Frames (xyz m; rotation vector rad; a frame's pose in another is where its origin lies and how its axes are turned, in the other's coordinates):
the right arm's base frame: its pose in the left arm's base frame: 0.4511 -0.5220 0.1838 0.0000 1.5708 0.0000
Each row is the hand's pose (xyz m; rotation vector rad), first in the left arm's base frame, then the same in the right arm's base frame.
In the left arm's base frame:
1: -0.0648 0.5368 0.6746 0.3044 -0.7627 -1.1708
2: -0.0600 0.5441 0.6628 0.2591 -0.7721 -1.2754
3: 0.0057 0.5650 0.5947 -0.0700 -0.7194 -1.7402
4: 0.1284 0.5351 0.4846 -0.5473 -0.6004 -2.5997
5: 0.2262 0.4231 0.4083 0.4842 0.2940 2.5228
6: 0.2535 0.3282 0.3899 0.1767 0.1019 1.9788
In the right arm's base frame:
1: -0.4908 1.0588 -0.5159 1.2780 -2.0875 -0.7506
2: -0.4790 1.0661 -0.5111 1.3289 -2.0568 -0.8801
3: -0.4109 1.0870 -0.4454 1.4190 -1.7751 -1.5380
4: -0.3008 1.0571 -0.3227 -1.6315 0.9364 2.5016
5: -0.2245 0.9451 -0.2249 -1.4438 -0.3144 2.1296
6: -0.2061 0.8502 -0.1976 -1.3491 -0.8913 1.6137

